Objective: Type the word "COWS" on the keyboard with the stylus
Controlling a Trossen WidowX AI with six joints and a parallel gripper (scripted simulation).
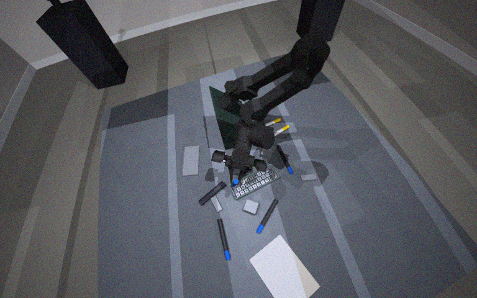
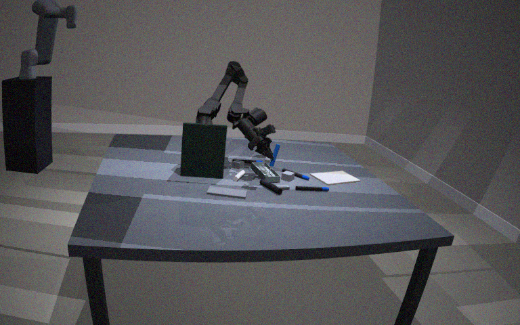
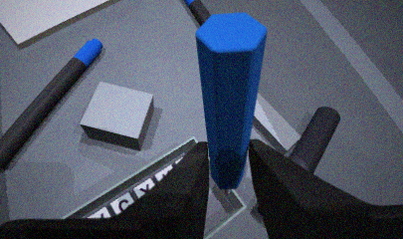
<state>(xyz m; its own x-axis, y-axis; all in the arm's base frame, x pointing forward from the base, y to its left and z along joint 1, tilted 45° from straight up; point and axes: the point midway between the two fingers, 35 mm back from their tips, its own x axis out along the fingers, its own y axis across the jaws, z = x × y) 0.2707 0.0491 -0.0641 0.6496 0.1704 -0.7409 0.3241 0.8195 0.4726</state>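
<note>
Now: the B key 80 mm below my gripper tip, 50 mm to the left of it and 10 mm behind it. Round my gripper tip: J key 80 mm below, 70 mm to the left, 20 mm behind; then blue stylus 20 mm below; then dark cylinder 90 mm to the right, 90 mm below, 10 mm behind.
</note>
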